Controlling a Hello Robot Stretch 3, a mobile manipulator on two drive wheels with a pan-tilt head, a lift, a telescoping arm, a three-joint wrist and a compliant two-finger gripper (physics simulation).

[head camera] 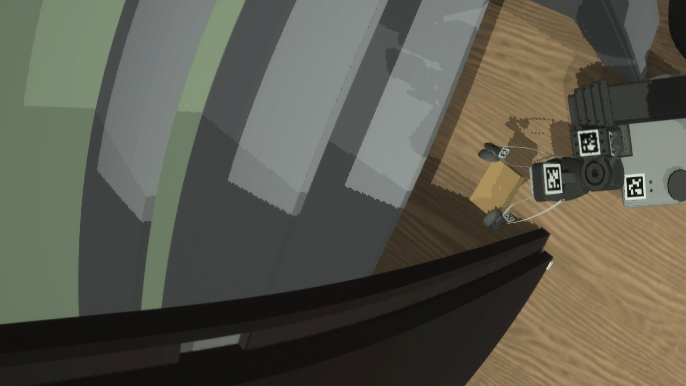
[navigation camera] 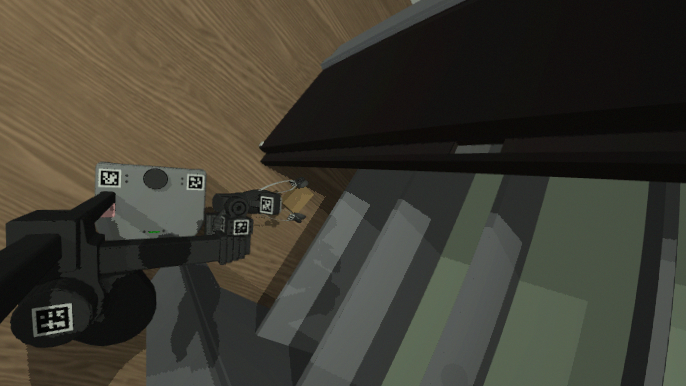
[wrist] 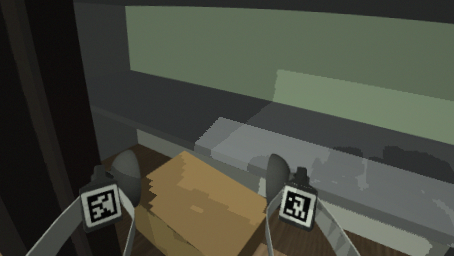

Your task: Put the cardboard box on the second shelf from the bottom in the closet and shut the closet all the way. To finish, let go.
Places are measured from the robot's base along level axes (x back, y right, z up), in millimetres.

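Pixels of known places: gripper, fingertip midpoint: (head camera: 483, 188) (navigation camera: 305, 199) (wrist: 201, 170); robot's base at its link origin: (head camera: 678, 184) (navigation camera: 155, 177).
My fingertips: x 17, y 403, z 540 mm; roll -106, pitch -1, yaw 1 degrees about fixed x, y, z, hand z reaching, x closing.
Ahead of a thing's pixels: the offset from my fingertips to its top centre. "*": to the spot under its first point. Level surfaces: height alone.
The cardboard box {dx -1, dy -15, dz -1 mm} (head camera: 496, 188) (navigation camera: 298, 200) (wrist: 204, 204) is a tan block held between my two fingers. My gripper (head camera: 491, 187) (navigation camera: 300, 199) (wrist: 201, 170) is shut on it and carries it above the wooden floor, just in front of the open closet. In the wrist view a grey shelf {dz -134 mm} (wrist: 282, 148) runs right behind the box, with the green back wall (wrist: 247, 46) above it. The head view shows three grey shelves from above; the nearest shelf (head camera: 403, 129) lies to the left of the box. The dark closet door (head camera: 335, 312) (navigation camera: 439, 83) (wrist: 43, 105) stands open beside the gripper.
The door's free edge {* dx -157, dy +50, dz -522 mm} (head camera: 544, 244) (navigation camera: 264, 152) ends close to the gripper. My grey base (head camera: 657, 158) (navigation camera: 148, 203) stands behind the arm (head camera: 638, 98) (navigation camera: 168, 251) on the wooden floor {dz -540 mm} (head camera: 599, 297). A grey closet side panel (navigation camera: 181, 332) lies near the base.
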